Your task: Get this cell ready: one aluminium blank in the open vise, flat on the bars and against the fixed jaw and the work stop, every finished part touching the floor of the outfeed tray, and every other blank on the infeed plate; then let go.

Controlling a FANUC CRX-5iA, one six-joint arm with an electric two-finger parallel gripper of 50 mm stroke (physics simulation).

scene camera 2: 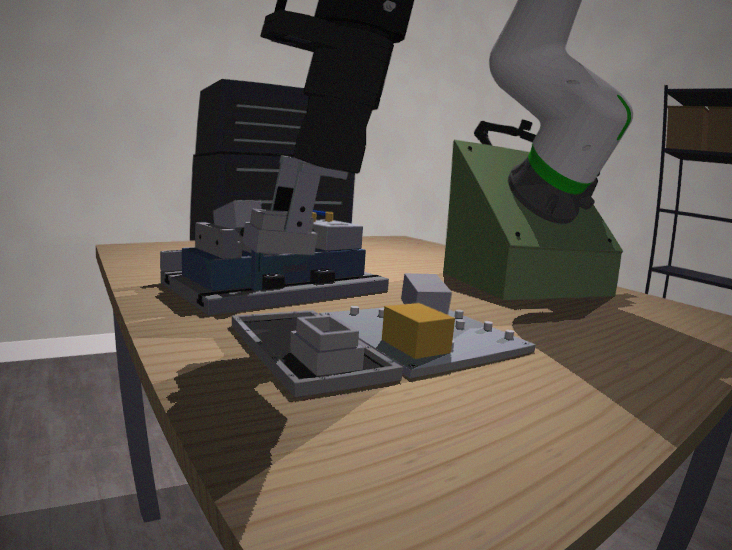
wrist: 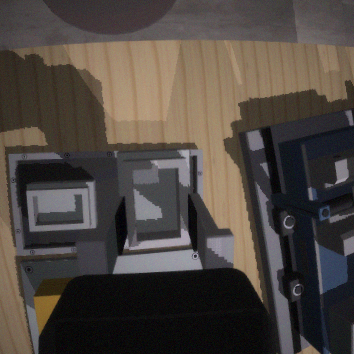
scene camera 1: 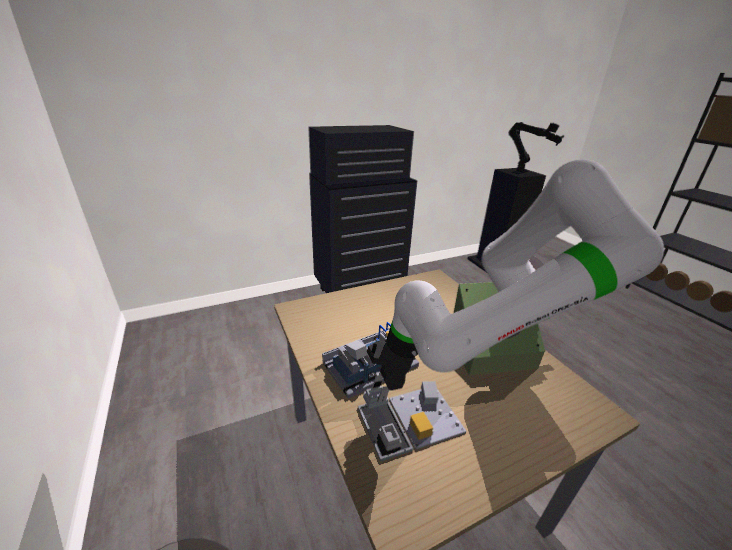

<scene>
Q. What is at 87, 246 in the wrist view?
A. My gripper.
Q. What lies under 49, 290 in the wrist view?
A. A yellow block.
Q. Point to a yellow block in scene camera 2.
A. At 419, 331
</scene>
